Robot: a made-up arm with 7 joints.
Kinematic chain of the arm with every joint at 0, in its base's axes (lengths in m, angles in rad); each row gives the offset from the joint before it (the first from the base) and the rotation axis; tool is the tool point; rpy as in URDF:
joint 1: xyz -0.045 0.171 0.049 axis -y
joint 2: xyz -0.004 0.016 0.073 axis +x
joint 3: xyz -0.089 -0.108 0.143 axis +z
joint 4: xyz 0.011 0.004 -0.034 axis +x
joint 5: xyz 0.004 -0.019 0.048 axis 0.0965 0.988 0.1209
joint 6: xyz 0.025 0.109 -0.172 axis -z
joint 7: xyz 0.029 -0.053 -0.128 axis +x
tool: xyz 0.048 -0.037 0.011 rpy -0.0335 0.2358 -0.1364
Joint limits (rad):
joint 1: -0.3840..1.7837
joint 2: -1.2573..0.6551
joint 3: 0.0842..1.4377
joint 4: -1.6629..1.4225
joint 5: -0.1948..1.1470
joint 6: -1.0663..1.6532
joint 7: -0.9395..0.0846
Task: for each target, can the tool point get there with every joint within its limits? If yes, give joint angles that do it. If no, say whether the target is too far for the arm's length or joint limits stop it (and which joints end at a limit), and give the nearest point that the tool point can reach.
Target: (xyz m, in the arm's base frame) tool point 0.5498 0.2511 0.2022
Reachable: no: joint limits stop it (at a limit: joint 1, joint 2, joint 4, joint 5, joint 7) | nearest point 0.2390 0.2048 0.2256 | short by 0.315 m
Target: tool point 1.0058 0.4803 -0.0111
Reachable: no: too far | nearest point 0.2234 0.2399 0.1766 | short by 0.840 m
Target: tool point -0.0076 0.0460 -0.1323
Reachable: yes | joints 1.1950 0.2202 0.7907 -0.4813 0.8074 -0.7347 -0.6120
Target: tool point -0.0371 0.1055 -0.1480
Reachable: yes | joints 1.4455 -0.2573 0.8014 0.0427 0.5931 -0.6277 -0.8269
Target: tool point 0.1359 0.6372 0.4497
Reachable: no: joint limits stop it (at a limit: joint 1, joint 4, joint 5, joint 6, joint 7) | nearest point 0.0184 0.3959 0.2854 | short by 0.315 m
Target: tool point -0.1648 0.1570 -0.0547
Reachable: yes | joints 0.6499 -0.1531 0.4854 0.5670 0.1059 1.0115 -0.5187
